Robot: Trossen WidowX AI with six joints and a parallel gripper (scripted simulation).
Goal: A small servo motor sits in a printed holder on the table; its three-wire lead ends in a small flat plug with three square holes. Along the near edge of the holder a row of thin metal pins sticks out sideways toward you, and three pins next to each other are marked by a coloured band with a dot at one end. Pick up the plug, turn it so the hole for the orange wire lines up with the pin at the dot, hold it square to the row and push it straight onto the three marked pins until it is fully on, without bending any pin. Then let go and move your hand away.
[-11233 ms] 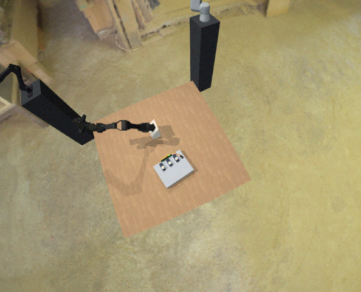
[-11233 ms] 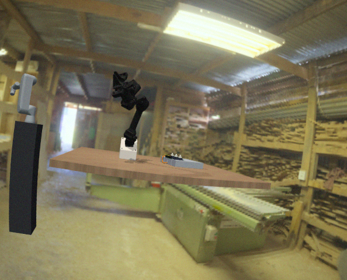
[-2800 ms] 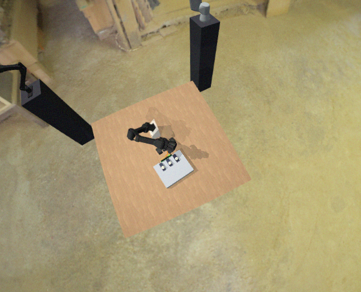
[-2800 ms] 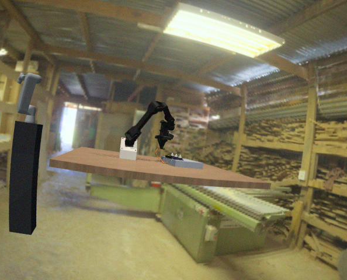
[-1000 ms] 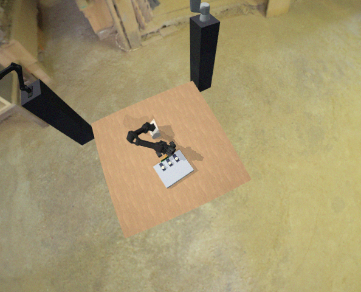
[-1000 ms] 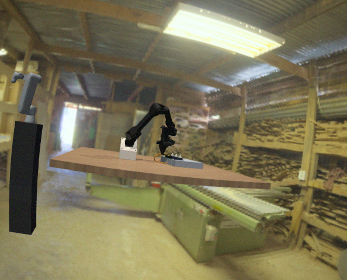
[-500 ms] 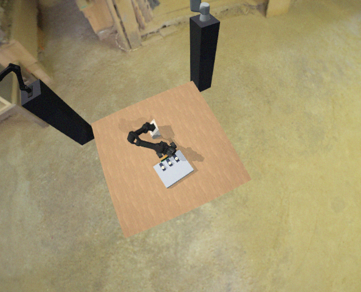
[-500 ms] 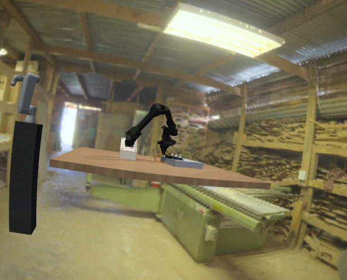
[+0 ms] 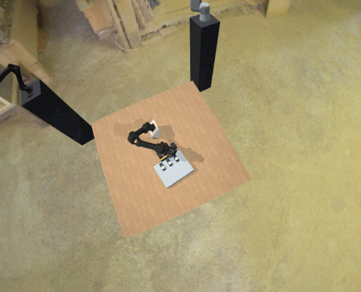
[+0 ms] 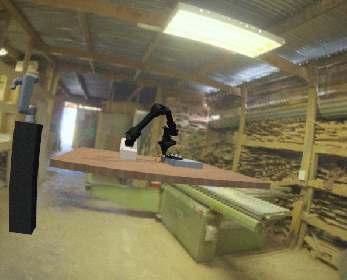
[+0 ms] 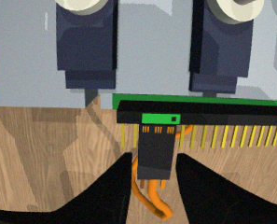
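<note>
Right now the white-topped servo is 8 cm ahead of my gripper tip, 3 cm to the right of it and 2 cm below it. Round my gripper tip: grey printed holder 19 cm ahead, 5 cm below, 2 cm to the right.
</note>
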